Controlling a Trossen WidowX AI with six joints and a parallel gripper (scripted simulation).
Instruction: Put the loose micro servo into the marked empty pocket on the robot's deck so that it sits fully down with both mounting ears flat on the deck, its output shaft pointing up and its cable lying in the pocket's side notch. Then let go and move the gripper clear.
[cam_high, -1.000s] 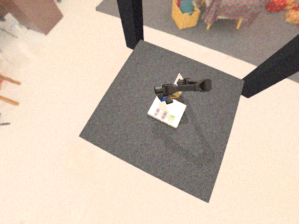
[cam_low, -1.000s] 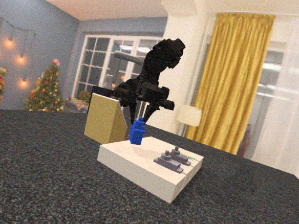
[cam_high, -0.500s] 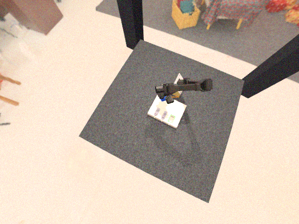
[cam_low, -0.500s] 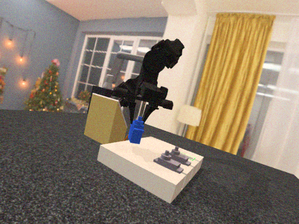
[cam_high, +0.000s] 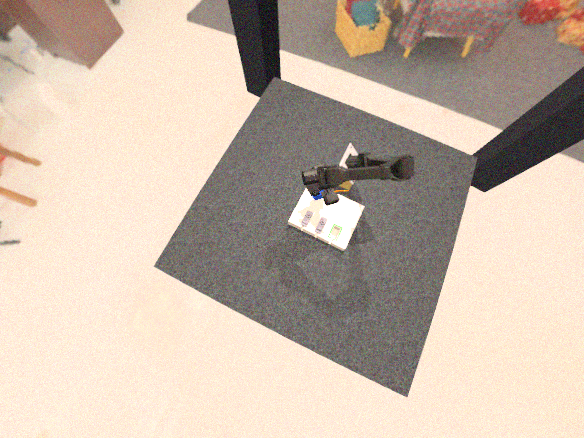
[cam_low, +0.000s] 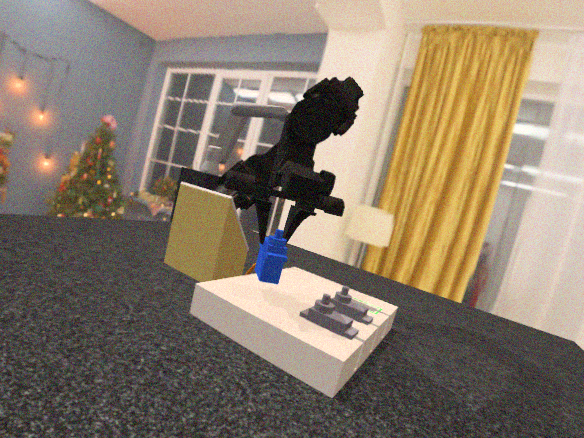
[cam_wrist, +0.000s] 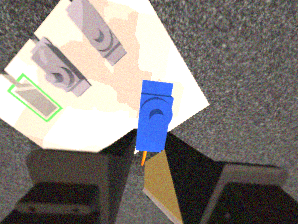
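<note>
My gripper tip is 20 mm short of the white deck, 60 mm to the right of it and 100 mm above it.
</note>
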